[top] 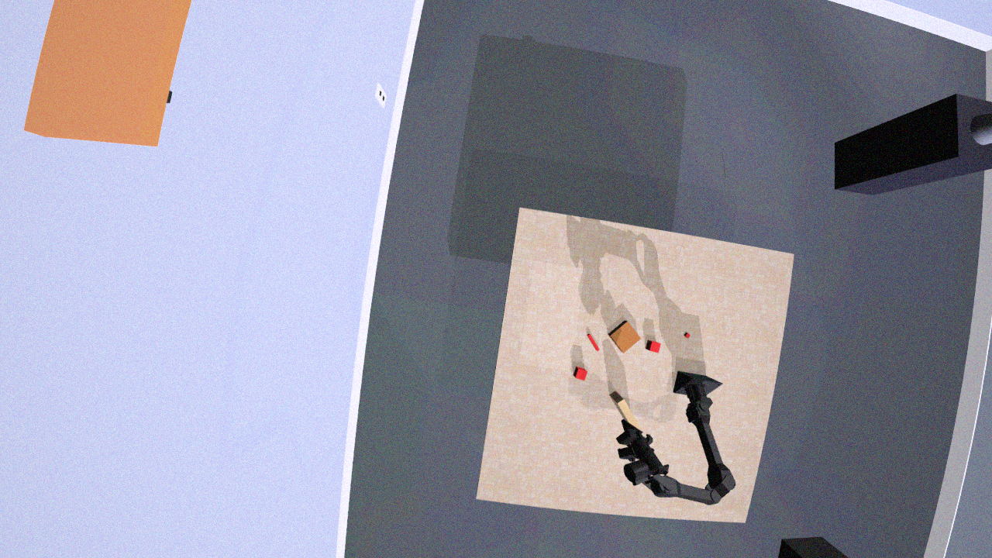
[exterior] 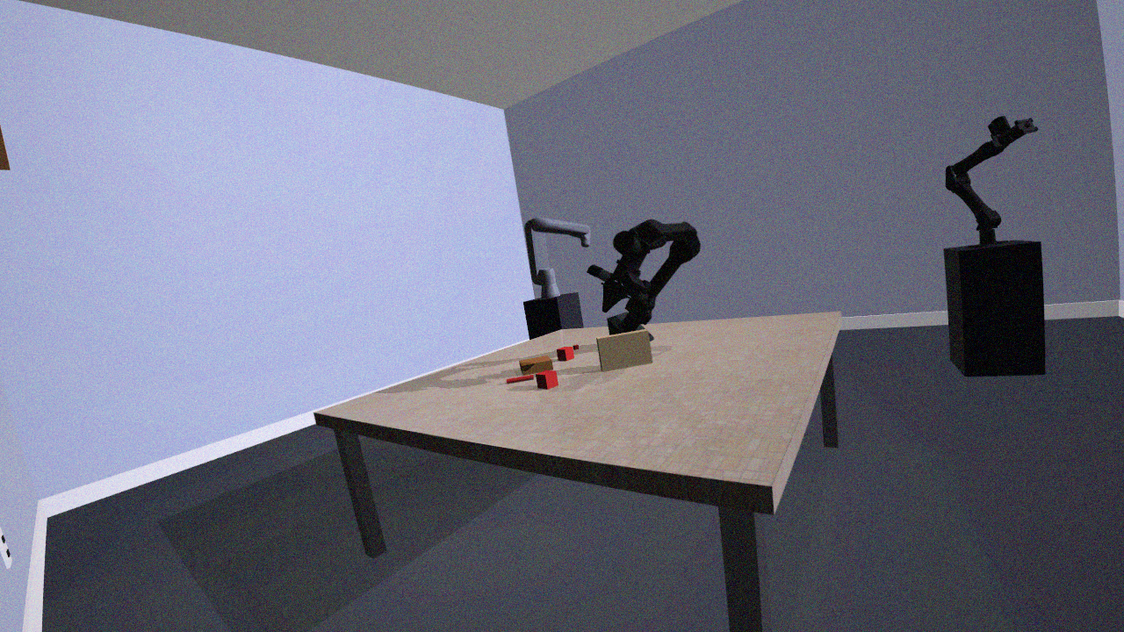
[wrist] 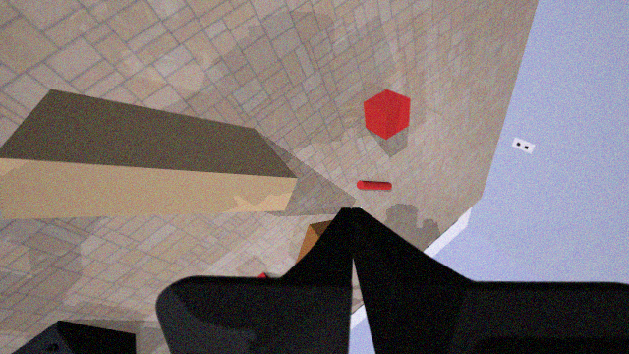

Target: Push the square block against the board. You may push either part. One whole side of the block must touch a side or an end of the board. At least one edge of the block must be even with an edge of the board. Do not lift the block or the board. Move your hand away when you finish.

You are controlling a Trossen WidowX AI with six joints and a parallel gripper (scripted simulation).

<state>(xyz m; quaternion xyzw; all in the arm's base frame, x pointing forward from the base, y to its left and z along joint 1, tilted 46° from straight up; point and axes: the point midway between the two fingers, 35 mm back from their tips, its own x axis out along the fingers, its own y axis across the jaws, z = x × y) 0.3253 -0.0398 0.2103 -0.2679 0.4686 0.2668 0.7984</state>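
Now: the board 12 cm below my gripper tip, 6 cm behind it and 1 cm to the left of it. Round my gripper tip: square block (30 cm to the right, 16 cm below, 4 cm behind); then thin red stick (26 cm to the right, 17 cm below, 9 cm ahead); then tiny red piece (33 cm behind, 32 cm to the right, 16 cm below).
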